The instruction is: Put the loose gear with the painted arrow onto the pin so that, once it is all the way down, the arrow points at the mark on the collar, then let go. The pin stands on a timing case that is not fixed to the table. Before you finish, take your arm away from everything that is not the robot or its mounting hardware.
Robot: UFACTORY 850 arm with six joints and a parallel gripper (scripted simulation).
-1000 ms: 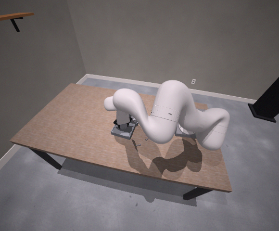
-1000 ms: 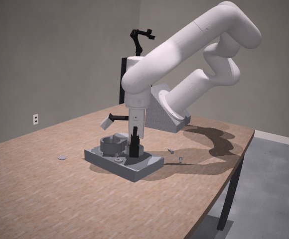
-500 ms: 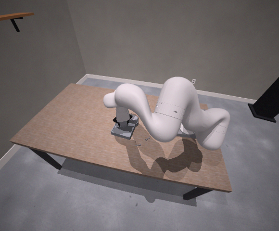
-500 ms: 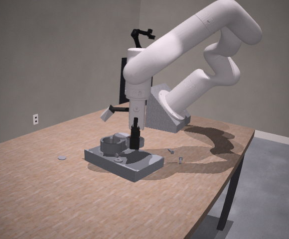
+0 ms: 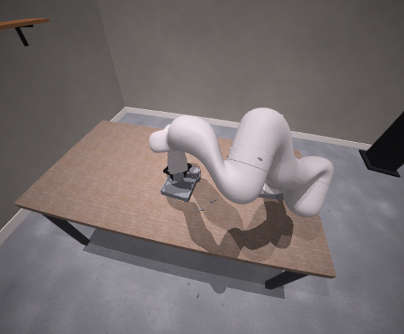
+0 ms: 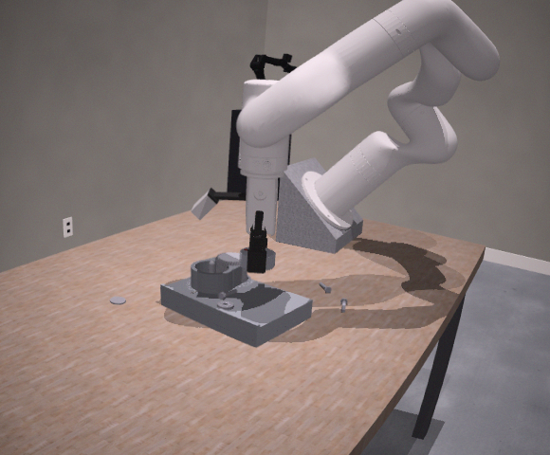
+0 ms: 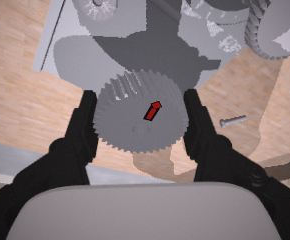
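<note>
My gripper is now 8 cm above the bolt, 5 cm to the left of it and 3 cm short of it. Also, from my hand: grey toothed gear: right at my hand; washer: 8 cm below, 6 cm ahead, 2 cm to the right.
</note>
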